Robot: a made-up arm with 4 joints. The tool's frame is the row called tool.
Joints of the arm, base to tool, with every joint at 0 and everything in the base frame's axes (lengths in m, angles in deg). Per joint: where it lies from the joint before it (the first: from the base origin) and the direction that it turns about. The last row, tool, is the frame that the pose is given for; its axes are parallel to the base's.
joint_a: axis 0 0 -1 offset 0.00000 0.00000 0.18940
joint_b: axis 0 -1 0 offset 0.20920 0.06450 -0.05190
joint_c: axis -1 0 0 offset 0.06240 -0.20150 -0.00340
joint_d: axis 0 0 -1 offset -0.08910 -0.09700 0.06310
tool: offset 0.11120 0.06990 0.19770
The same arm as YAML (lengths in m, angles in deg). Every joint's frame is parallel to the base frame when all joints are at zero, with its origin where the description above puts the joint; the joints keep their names.
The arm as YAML. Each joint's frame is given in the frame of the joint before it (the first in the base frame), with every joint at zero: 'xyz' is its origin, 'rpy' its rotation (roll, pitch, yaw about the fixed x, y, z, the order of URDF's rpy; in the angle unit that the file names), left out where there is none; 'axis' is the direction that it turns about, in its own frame. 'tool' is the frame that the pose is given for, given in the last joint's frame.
units:
  length: m
  angle: deg
joints:
  - name: joint_a
    type: revolute
    origin:
      xyz: [0.0, 0.0, 0.1894]
    axis: [0.0, 0.0, -1.0]
  - name: joint_b
    type: revolute
    origin:
      xyz: [0.2092, 0.0645, -0.0519]
    axis: [0.0, -1.0, 0.0]
  - name: joint_c
    type: revolute
    origin:
      xyz: [0.0624, -0.2015, -0.0034]
    axis: [-1.0, 0.0, 0.0]
  - name: joint_d
    type: revolute
    origin:
      xyz: [-0.0891, -0.097, 0.0631]
    axis: [0.0, 0.0, -1.0]
tool:
  origin:
    xyz: [0.1112, 0.0699, 0.1977]

